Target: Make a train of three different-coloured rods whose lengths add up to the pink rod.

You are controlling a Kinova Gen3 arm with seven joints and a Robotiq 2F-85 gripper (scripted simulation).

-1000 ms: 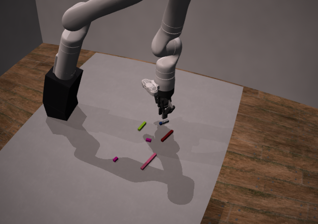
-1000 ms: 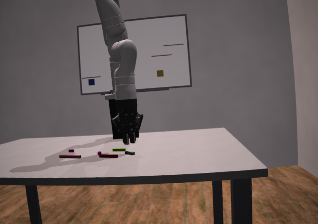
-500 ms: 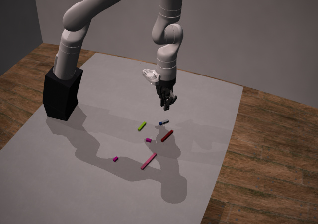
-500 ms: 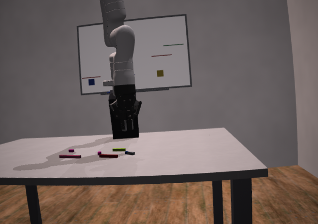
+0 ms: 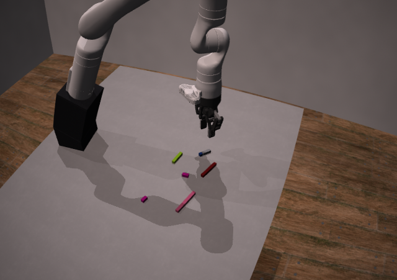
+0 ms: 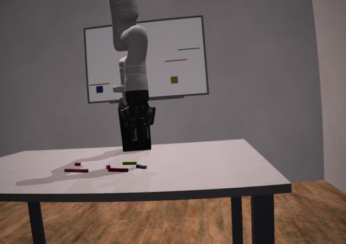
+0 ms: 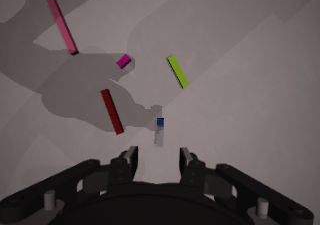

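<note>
Now: the lime rod 9 cm behind my hand, 5 cm to the right of it and 11 cm below it. Also, from my hand: blue rod: 2 cm behind, 1 cm to the right, 11 cm below; then red rod: 2 cm ahead, 8 cm to the right, 11 cm below; then grey rod: 11 cm below.
</note>
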